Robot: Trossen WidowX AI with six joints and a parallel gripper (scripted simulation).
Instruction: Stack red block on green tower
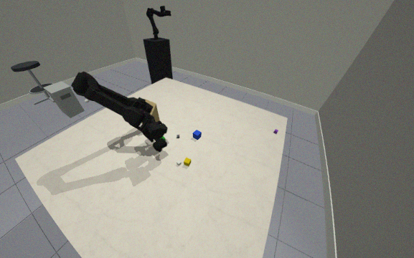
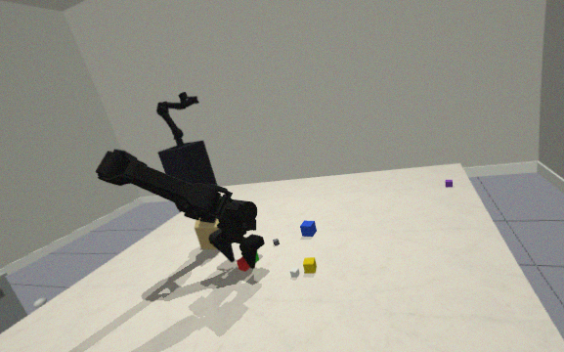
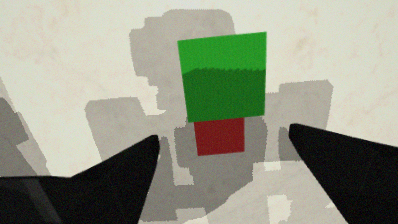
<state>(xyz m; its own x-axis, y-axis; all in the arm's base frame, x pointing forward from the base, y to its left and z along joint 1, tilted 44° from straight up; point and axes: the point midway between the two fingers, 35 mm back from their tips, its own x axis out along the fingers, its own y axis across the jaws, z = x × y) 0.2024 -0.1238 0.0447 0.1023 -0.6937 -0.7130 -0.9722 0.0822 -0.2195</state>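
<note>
Right now the red block is 10 mm to the left of my gripper tip. Also, from my gripper tip: blue cube 220 mm to the left, 130 mm ahead; then purple cube 600 mm to the left, 540 mm ahead, 10 mm below; then yellow cube 210 mm ahead, 30 mm to the left.
</note>
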